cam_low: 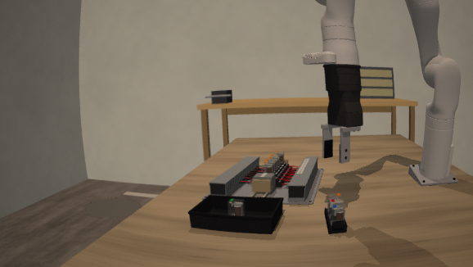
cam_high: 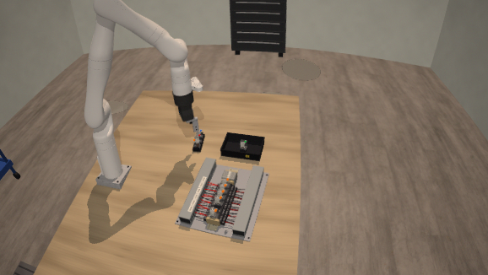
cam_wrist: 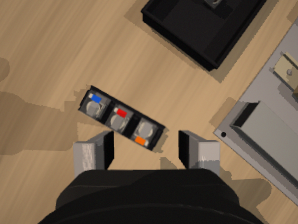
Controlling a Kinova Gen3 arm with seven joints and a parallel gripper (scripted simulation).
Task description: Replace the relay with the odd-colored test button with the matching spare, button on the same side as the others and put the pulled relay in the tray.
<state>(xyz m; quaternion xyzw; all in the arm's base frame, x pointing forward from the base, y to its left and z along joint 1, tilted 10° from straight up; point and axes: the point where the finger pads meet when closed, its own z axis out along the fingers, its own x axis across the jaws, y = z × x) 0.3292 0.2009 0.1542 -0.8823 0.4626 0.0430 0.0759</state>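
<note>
The spare holder lies 130 mm below my hand and 30 mm to the left of it. Also, from my hand: spare relay (110 mm below, 60 mm to the left, 10 mm behind); black tray (190 mm ahead, 120 mm below, 20 mm to the left).
</note>
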